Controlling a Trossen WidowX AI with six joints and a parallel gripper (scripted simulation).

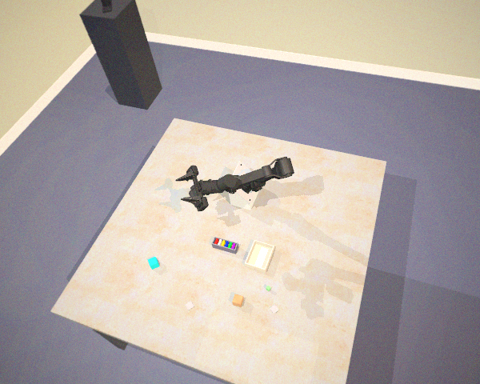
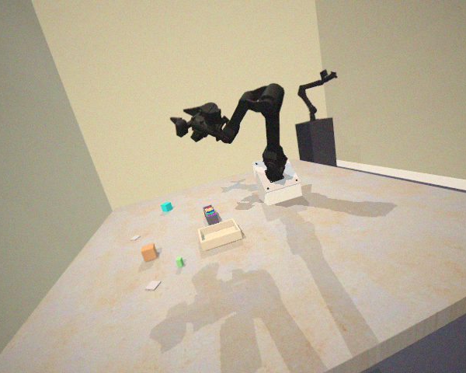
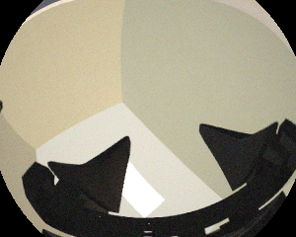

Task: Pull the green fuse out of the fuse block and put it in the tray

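My gripper tip is 20 mm past the green fuse, 170 mm to the right of it and 420 mm above it. Round my gripper tip: orange cube: 220 mm ahead, 290 mm to the left, 420 mm below; cyan cube: 170 mm ahead, 150 mm to the right, 420 mm below; beige tray: 10 mm behind, 320 mm to the left, 440 mm below.
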